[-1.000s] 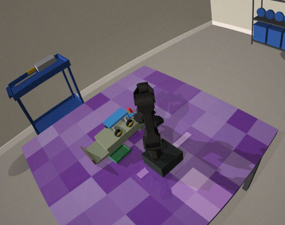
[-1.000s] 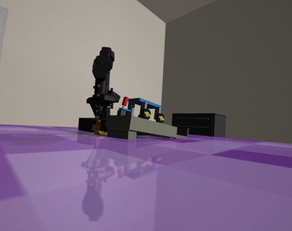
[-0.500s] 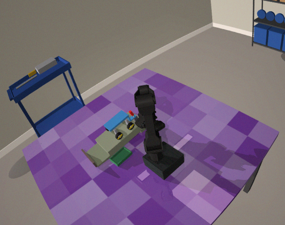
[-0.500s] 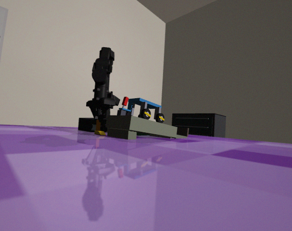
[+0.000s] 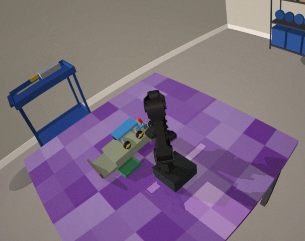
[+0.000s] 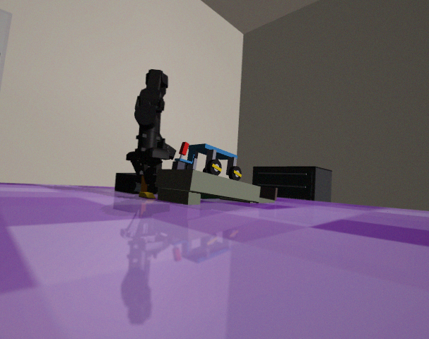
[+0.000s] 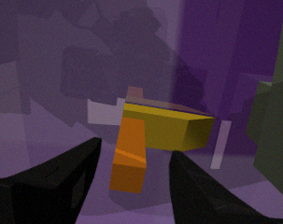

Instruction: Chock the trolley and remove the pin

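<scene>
Right now my gripper tip is 2 cm short of the yellow chock and 2 cm above it. Round my gripper tip: green tray (24 cm to the left, 5 cm below, 4 cm ahead); red-headed stop pin (13 cm ahead, 9 cm above, 3 cm to the left); blue trolley (16 cm ahead, 12 cm to the left, 7 cm above).
</scene>
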